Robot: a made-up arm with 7 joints.
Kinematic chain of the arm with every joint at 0, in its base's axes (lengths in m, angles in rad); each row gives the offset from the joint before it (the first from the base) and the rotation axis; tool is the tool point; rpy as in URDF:
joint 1: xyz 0 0 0.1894 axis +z
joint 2: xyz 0 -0.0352 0.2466 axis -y
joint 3: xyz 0 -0.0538 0.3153 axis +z
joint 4: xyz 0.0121 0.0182 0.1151 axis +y
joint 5: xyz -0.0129 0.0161 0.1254 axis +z
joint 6: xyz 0 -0.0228 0.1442 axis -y
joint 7: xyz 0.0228 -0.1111 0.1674 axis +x
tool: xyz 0 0 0 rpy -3.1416 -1.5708 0
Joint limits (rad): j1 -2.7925..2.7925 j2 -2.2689..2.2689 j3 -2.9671..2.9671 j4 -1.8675..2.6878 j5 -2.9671..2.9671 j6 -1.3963..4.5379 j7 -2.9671..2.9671
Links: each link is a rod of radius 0.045 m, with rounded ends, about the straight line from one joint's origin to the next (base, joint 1, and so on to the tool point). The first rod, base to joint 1, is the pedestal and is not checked.
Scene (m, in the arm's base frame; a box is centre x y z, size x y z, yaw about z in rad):
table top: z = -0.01
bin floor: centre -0.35 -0.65 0 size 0.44 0.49 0.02 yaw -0.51
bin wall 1: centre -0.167 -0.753 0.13 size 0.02 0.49 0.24 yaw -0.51
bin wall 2: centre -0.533 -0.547 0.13 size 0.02 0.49 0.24 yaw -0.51
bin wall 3: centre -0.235 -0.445 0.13 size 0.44 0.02 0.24 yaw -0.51
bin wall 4: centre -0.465 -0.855 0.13 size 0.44 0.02 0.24 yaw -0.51
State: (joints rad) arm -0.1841 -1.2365 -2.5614 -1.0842 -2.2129 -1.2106 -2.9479
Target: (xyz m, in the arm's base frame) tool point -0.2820 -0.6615 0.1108
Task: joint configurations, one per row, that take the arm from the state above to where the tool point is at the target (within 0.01 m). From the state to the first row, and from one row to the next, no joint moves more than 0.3 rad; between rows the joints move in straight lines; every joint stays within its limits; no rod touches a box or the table.
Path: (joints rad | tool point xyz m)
1: -0.4585 -1.2146 -2.6230 -1.0057 -2.2908 -1.1528 -2.9479 | 0.4916 -0.1360 0.2760
2: -0.7329 -1.1928 -2.6845 -0.9273 -2.3687 -1.0951 -2.9479 | 0.4482 -0.3199 0.2765
3: -1.0072 -1.1709 -2.7461 -0.8488 -2.4466 -1.0373 -2.9479 | 0.3373 -0.4883 0.2867
4: -1.2816 -1.1491 -2.8076 -0.7704 -2.5244 -0.9795 -2.9479 | 0.1656 -0.6150 0.3070
5: -1.5560 -1.1272 -2.8692 -0.6919 -2.6023 -0.9218 -2.9479 | -0.0496 -0.6777 0.3380
6: -1.8304 -1.1053 -2.9307 -0.6135 -2.6802 -0.8640 -2.9479 | -0.2820 -0.6615 0.3793
7: -1.8024 -1.3337 -2.9489 -0.5350 -2.7078 -0.7577 -2.9479 | -0.2847 -0.6749 0.2458
8: -1.7745 -1.5621 -2.9671 -0.4566 -2.7354 -0.6514 -2.9479 | -0.2820 -0.6615 0.1108

